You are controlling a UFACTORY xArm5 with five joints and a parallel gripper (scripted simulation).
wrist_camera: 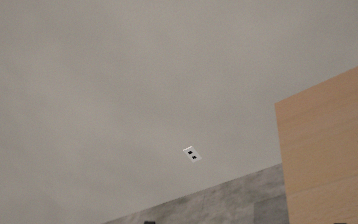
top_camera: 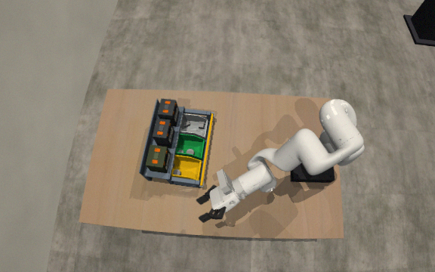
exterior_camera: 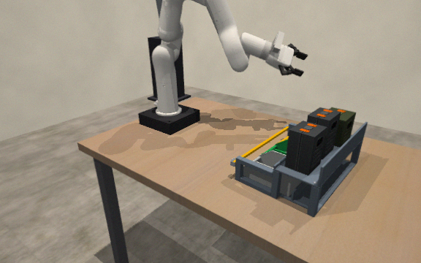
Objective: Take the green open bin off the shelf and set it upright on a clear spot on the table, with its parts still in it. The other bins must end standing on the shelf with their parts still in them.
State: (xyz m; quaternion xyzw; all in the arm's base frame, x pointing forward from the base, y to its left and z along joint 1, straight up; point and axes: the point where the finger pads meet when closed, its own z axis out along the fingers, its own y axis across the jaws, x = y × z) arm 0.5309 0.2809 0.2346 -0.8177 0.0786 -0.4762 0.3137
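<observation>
Right now my hand is 330 mm to the left of the thin yellow rod and 230 mm above it. From my hand the other things lie so: grey part: 310 mm to the right, 270 mm below, 90 mm ahead; olive case: 240 mm to the right, 220 mm ahead, 140 mm below; yellow bin: 250 mm below, 230 mm to the right, 120 mm ahead.
</observation>
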